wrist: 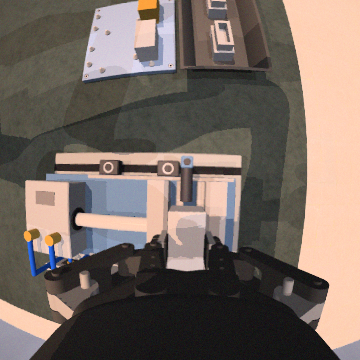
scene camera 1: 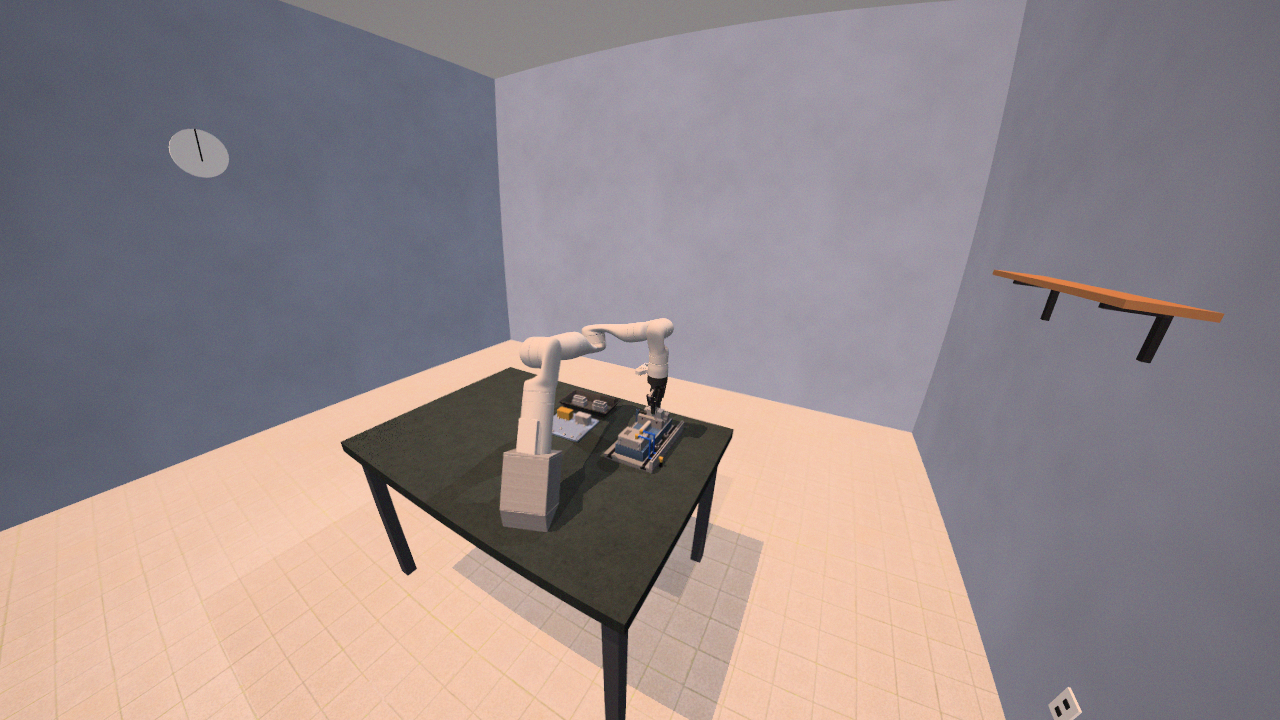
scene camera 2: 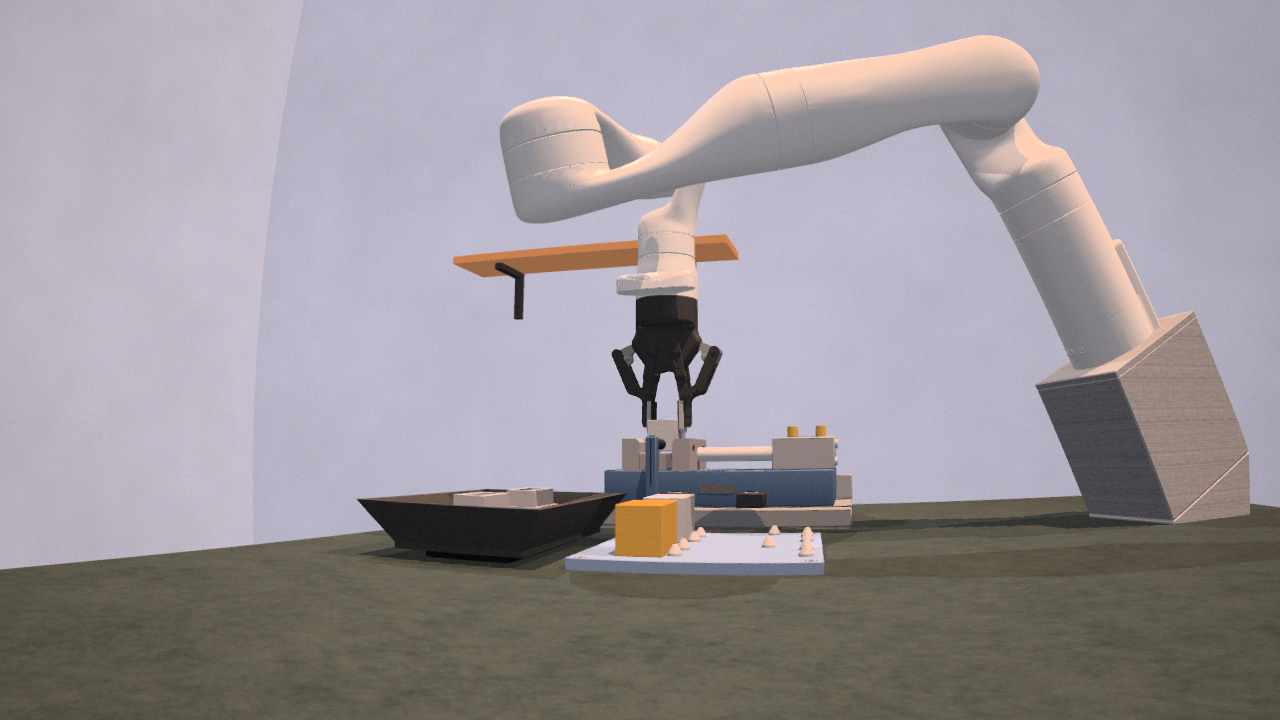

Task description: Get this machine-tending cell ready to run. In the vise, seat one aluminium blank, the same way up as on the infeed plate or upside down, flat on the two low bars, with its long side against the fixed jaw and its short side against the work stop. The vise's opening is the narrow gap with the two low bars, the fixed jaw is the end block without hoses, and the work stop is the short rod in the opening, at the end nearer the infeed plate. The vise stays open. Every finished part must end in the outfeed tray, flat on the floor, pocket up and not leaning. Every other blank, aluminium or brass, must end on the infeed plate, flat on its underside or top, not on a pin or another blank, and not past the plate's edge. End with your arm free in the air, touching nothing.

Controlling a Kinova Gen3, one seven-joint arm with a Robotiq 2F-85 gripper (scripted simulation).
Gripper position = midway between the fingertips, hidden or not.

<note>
In view: the gripper (scene camera 2: 666, 432), a brass blank (scene camera 2: 643, 528), an aluminium blank (wrist: 186, 224), a finished part (scene camera 2: 487, 499), a finished part (scene camera 2: 529, 498), an aluminium blank (scene camera 2: 685, 502), an infeed plate (scene camera 2: 719, 553) and a vise (scene camera 2: 816, 487).
The gripper shows as well in the wrist view (wrist: 186, 240). The vise also shows in the wrist view (wrist: 124, 197).
</note>
